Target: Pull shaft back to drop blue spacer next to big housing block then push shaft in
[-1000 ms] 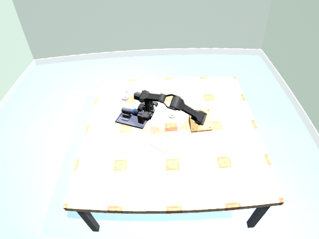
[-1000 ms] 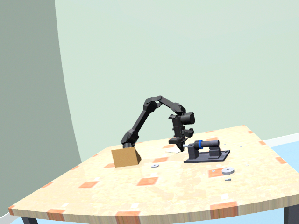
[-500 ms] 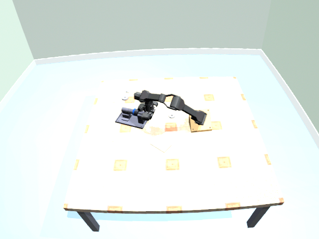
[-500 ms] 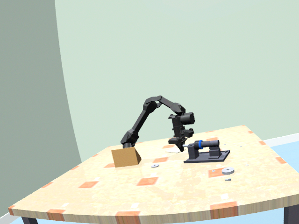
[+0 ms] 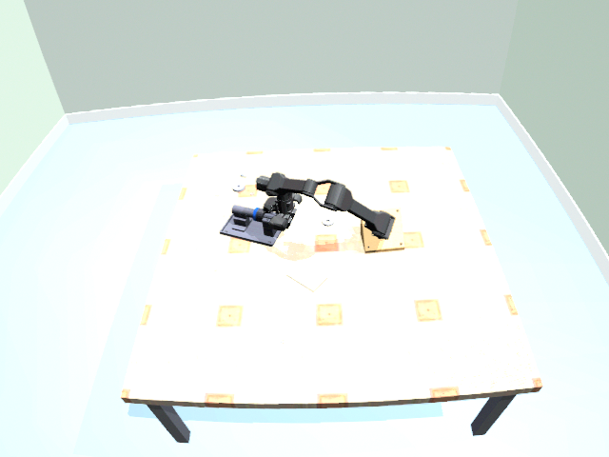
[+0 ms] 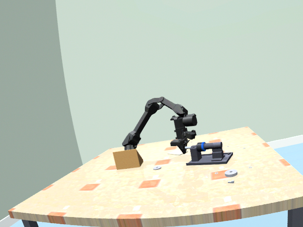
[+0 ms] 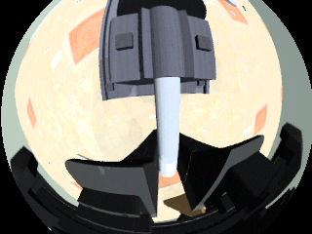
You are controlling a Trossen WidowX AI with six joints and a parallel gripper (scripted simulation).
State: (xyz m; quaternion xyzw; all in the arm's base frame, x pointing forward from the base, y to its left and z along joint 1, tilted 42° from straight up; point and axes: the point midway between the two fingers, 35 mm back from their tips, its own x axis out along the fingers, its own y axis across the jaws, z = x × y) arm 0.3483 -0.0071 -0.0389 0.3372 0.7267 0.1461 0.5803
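Now: the steel shaft 70 mm ahead of my gripper tip, 20 mm to the right of it and 30 mm above it. Also, from my gripper tip: dark spacer (100 mm ahead, 30 mm to the right, 30 mm above); then pale sheet (80 mm behind, 210 mm to the left, 40 mm below); then blue spacer (120 mm ahead, 40 mm to the right, 30 mm above).
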